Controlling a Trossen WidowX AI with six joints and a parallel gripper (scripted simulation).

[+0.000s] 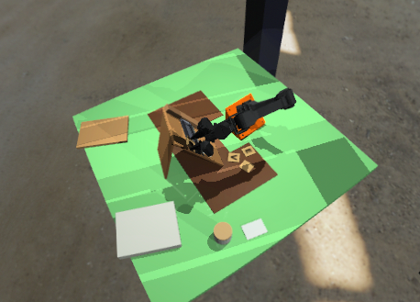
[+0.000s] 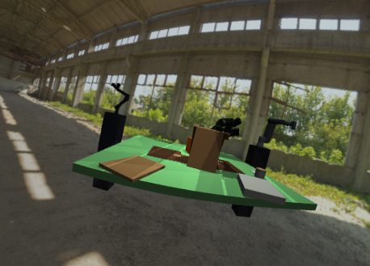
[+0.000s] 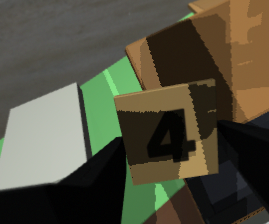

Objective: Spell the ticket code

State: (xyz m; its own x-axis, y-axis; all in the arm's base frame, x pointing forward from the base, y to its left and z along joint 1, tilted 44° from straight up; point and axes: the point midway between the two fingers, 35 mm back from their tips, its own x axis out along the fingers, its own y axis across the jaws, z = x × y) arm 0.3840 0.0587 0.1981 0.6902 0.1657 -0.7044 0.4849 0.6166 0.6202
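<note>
Right now my gripper tip is 150 mm above the white ticket, 90 mm past it and 50 mm to the left of it. Also, from my gripper tip: brown mat 250 mm below, 190 mm behind, 150 mm to the right; white slab 330 mm ahead, 240 mm below, 160 mm to the left; short tan cylinder 340 mm to the left, 220 mm below, 50 mm ahead.
</note>
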